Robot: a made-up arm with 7 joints.
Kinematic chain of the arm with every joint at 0, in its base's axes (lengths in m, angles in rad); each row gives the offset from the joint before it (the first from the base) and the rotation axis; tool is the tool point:
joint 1: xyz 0 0 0.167 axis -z
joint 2: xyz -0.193 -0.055 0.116 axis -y
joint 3: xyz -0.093 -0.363 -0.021 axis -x
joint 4: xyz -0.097 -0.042 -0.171 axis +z
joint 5: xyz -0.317 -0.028 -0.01 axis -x
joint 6: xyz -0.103 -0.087 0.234 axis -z
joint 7: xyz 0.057 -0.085 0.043 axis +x
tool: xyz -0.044 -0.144 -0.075
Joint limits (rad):
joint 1: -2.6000..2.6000
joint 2: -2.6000..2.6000
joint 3: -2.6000..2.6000
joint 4: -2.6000..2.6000
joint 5: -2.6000..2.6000
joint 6: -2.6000..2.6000
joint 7: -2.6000..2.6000
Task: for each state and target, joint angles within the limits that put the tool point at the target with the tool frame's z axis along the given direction. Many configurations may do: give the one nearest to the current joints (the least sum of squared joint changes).
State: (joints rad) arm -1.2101 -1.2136 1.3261 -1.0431 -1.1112 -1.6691 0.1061
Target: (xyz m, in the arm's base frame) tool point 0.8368 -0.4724 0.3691 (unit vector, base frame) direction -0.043 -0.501 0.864
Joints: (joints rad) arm -1.8686 -0.4992 1.4273 -1.2839 -1.1876 -1.1735 0.2740
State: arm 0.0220 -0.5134 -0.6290 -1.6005 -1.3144 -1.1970 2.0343
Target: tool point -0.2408 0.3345 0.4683 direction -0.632 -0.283 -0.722
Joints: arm 0.7306 -0.6064 -0.5415 -1.8402 -1.4283 -1.2769 2.0511
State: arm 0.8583 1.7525 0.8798 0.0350 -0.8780 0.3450 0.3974
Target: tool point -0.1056 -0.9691 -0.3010 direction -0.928 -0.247 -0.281
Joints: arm 0.1860 1.9623 0.6330 0.1065 -1.0078 0.3859 0.0589
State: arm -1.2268 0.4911 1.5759 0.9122 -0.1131 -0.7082 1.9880
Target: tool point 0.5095 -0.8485 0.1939 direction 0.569 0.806 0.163
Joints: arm -1.4500 0.8309 1.1231 0.7035 -0.2679 -1.0522 2.1694
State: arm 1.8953 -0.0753 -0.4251 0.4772 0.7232 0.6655 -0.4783
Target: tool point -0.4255 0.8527 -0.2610 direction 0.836 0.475 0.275
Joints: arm 1.9473 0.9011 -0.6444 0.4112 1.0823 0.5568 -0.2799
